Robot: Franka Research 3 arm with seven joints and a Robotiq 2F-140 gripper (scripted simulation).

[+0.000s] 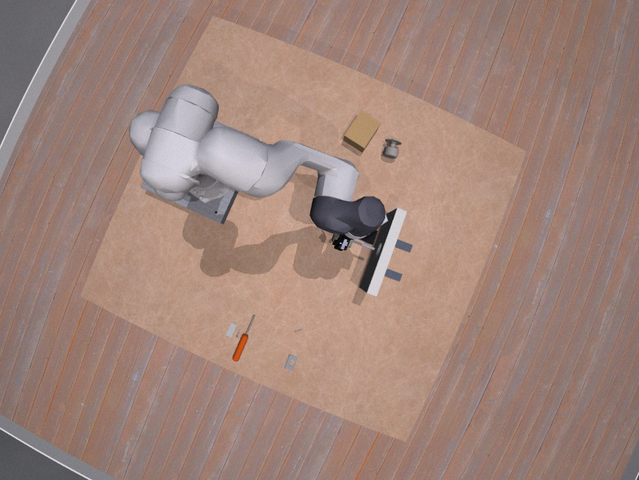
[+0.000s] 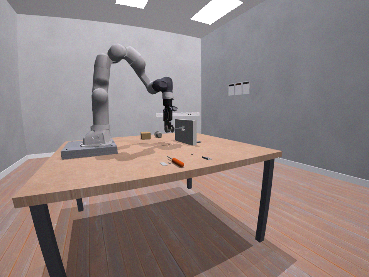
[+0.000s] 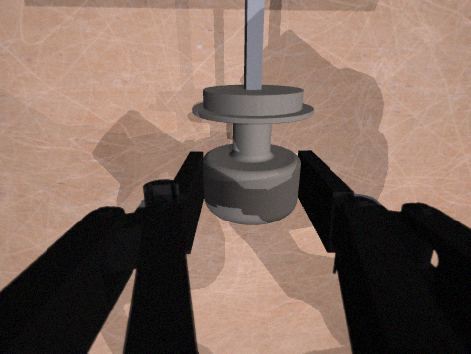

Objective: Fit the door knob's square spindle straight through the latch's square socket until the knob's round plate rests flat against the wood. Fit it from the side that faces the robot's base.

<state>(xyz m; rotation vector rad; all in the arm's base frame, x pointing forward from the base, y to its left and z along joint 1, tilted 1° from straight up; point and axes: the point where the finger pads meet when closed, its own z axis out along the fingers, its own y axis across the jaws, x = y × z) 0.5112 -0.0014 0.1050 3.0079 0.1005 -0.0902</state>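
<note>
Right now my hand is 16 cm short of the wood slab, 1 cm to the right of it and 4 cm above it.
</note>
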